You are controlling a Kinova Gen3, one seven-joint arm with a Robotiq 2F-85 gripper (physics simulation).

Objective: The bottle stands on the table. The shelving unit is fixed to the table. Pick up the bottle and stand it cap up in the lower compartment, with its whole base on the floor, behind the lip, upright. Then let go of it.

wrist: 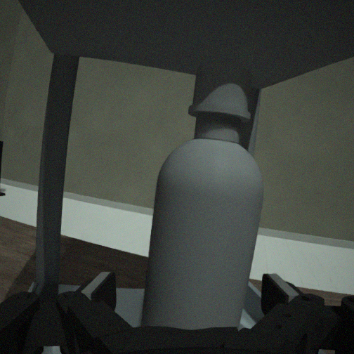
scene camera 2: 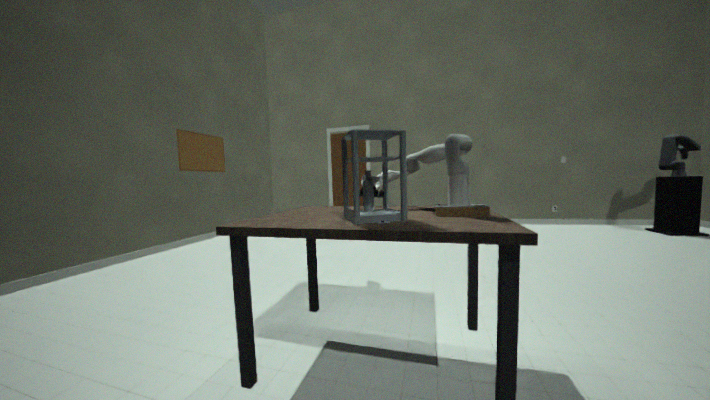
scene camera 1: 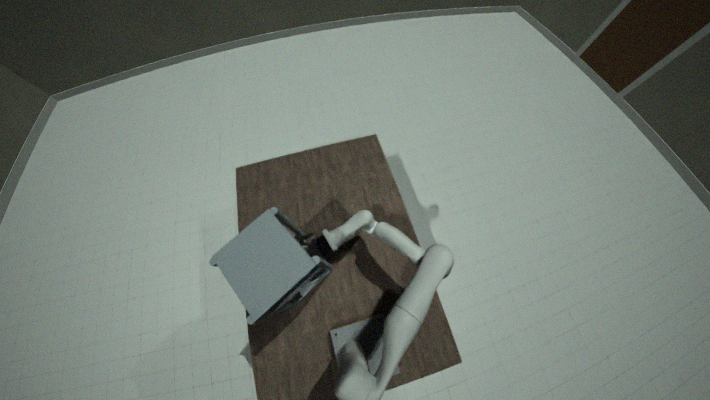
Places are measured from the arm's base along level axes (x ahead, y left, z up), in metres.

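Where they show: gripper, between the fingertips: (scene camera 2: 368, 195); arm's base, origin of its link: (scene camera 2: 458, 205) (scene camera 1: 352, 353).
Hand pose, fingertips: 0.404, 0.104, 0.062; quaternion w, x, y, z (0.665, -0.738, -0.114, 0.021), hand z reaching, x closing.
Things, the pixels of their top centre, and the offset from my fingertips, as dx, dy, dz. Level surfaces: height alone.
- grey bottle, centre of its top: (scene camera 2: 367, 170) +0.005, -0.013, +0.113
- grey shelving unit, centre of its top: (scene camera 1: 261, 260) (scene camera 2: 371, 134) -0.023, +0.033, +0.269
- brown table, height of its surface: dz -0.105
The grey bottle (scene camera 2: 368, 194) (wrist: 207, 225) stands cap up in the lower compartment of the grey shelving unit (scene camera 1: 265, 265) (scene camera 2: 403, 175) (wrist: 50, 175). It looks near upright in the scene camera 2 view and leans slightly right in the wrist view. The upper shelf board is above its cap. My gripper (scene camera 1: 309, 240) (wrist: 188, 291) is open, with one finger on each side of the bottle's lower body and a gap on both sides. The gripper reaches in through the unit's open side. The bottle's base is hidden behind the gripper in the wrist view, so its place relative to the lip cannot be told there.
The unit stands on the brown table (scene camera 1: 320, 170) (scene camera 2: 285, 225) near its edge. Its corner posts flank the gripper's way in. My arm (scene camera 1: 400, 240) (scene camera 2: 430, 154) reaches across the table from its base plate (scene camera 1: 345, 334). Another robot stands on a black pedestal (scene camera 2: 677, 205) far off.
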